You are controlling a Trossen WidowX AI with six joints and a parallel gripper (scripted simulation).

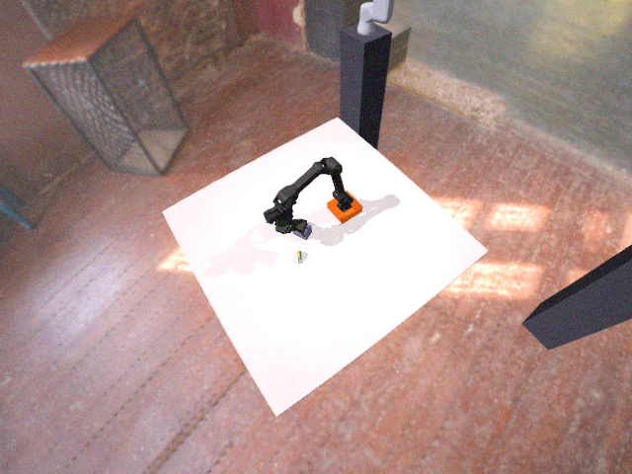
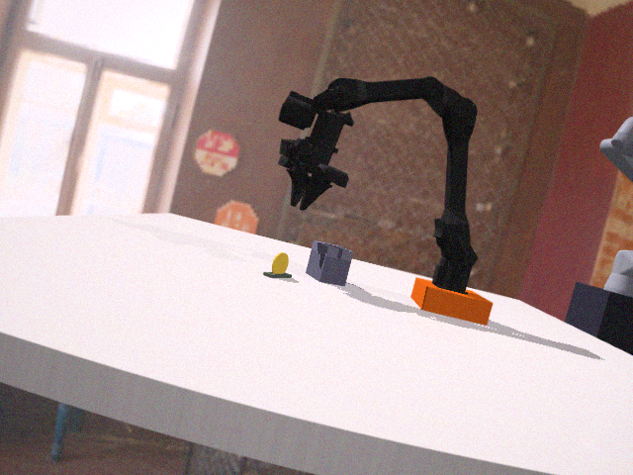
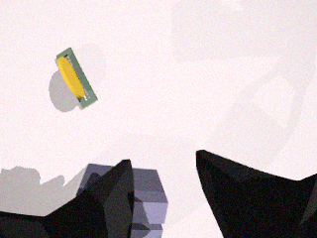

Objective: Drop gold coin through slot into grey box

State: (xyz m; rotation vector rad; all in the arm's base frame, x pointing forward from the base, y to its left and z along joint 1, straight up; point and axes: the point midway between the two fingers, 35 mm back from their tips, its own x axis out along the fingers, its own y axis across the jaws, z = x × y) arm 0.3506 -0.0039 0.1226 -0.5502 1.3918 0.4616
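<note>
The gold coin lies 9 cm to the left of my gripper tip and 11 cm below it.
</note>
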